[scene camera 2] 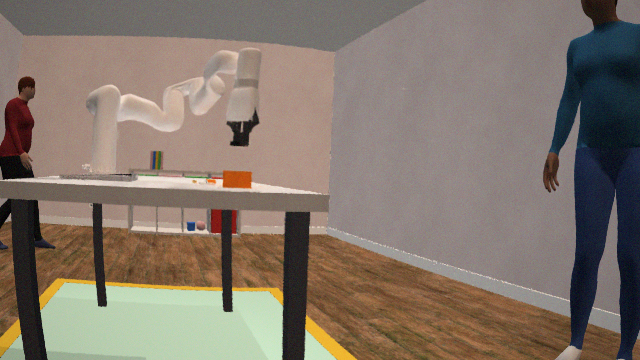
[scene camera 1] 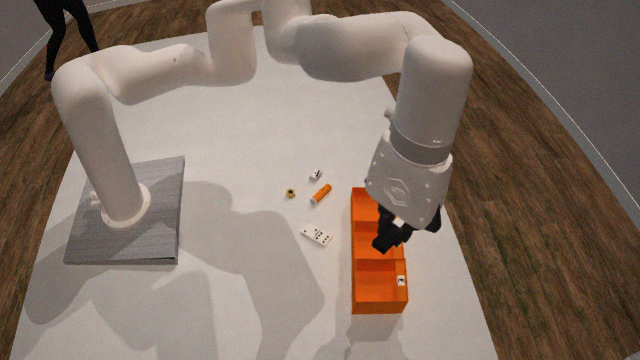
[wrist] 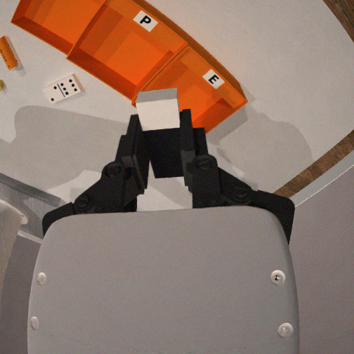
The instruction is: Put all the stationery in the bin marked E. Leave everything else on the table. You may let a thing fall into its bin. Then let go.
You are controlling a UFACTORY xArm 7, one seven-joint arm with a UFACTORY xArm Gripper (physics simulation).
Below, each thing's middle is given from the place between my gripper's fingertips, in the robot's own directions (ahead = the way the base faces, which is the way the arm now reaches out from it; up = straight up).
The eraser [wrist: 158,111] is 10 mm above my hand. Round my hand: orange three-part bin [scene camera 1: 379,282]: 50 mm to the left, 100 mm below.
